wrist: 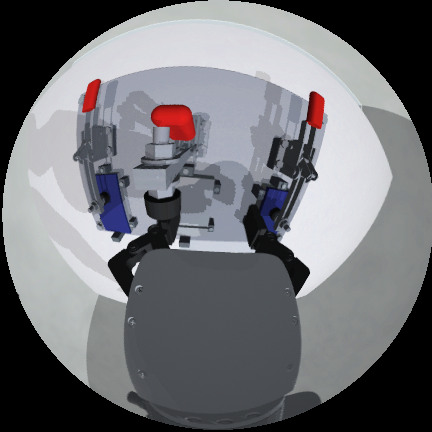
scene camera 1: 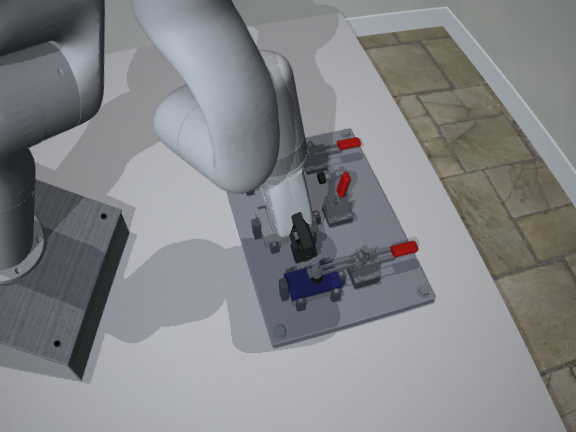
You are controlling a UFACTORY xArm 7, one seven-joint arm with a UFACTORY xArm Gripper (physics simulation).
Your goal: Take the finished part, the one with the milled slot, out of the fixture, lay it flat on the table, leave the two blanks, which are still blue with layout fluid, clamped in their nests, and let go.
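Places are measured from the arm's base along level axes (x ahead, y left, z up), in millimetres.
Pixels of known places: gripper, between the fingertips: (wrist: 213, 210) (scene camera 1: 296, 235).
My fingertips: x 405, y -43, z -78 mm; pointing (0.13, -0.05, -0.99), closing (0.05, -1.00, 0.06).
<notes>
Ahead of a thing's pixels: the offset from my fingertips to its top centre. "spot": to the spot under its first point. Level surfaces: height alone.
My gripper (scene camera 1: 296, 235) (wrist: 213, 210) is open, its fingers spread over the middle nest, with clear gaps to the nest's blocks in the wrist view. The grey finished part {dx -5, dy +33, dz -3 mm} (wrist: 196, 201) appears to lie in that nest between the fingers, hard to tell from the plate; its slot cannot be made out. The middle clamp {spot: dx +71, dy +25, dz -2 mm} (scene camera 1: 338, 212) (wrist: 159, 172) is swung up, its black pad beside my left finger in the wrist view. One blue blank {dx +2, dy -77, dz +2 mm} (scene camera 1: 311, 286) (wrist: 271, 198) is clamped in its nest; the other blue blank {dx -13, dy +143, dz -8 mm} (wrist: 116, 212) is clamped on the other side and hidden by the arm in scene camera 1.
The grey fixture plate (scene camera 1: 350, 312) (wrist: 200, 80) lies on the pale table {dz -39 mm} (scene camera 1: 190, 370). Red clamp handles {dx +132, dy -74, dz +23 mm} (scene camera 1: 404, 248) {spot: dx +77, dy +29, dz +53 mm} (scene camera 1: 343, 185) {spot: dx +127, dy +141, dz +13 mm} (scene camera 1: 349, 143) stand along its outer side. The robot's base block (scene camera 1: 30, 320) is at the left in scene camera 1.
</notes>
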